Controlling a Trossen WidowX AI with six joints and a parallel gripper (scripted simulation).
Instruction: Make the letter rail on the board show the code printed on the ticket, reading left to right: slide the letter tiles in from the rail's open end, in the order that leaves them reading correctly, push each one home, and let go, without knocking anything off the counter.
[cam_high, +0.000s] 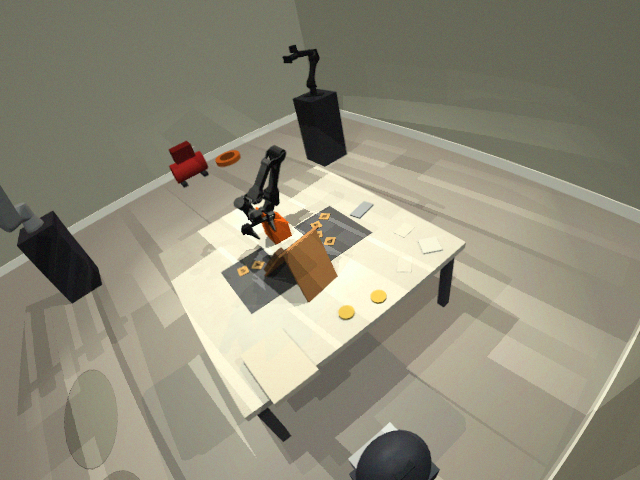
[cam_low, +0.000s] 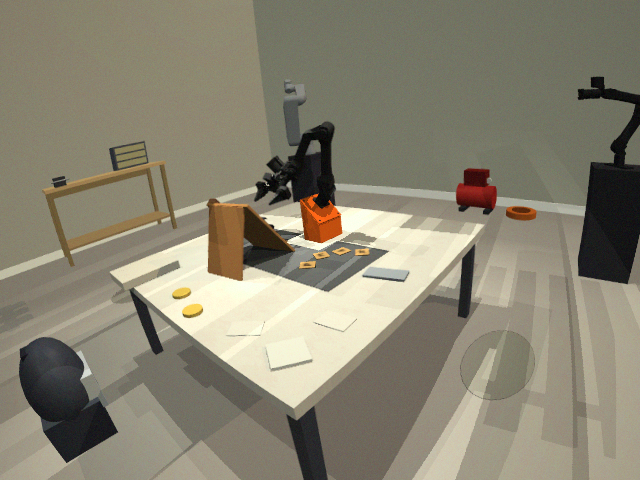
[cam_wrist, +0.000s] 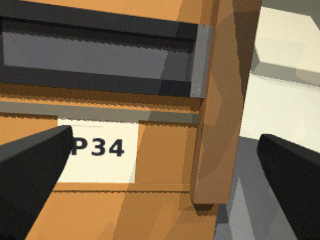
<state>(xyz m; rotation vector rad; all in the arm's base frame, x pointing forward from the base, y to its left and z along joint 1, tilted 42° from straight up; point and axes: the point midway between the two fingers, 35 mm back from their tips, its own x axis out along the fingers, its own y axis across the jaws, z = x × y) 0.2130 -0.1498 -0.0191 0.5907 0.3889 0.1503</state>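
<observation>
The letter tile lies 10 cm behind my gripper tip, 33 cm to the left of it and 21 cm below it. Round my gripper tip: pale stone block 49 cm ahead, 33 cm to the right, 20 cm below; then dark mat 5 cm behind, 12 cm to the left, 21 cm below; then white ticket 6 cm ahead, 5 cm to the left, 12 cm below.
</observation>
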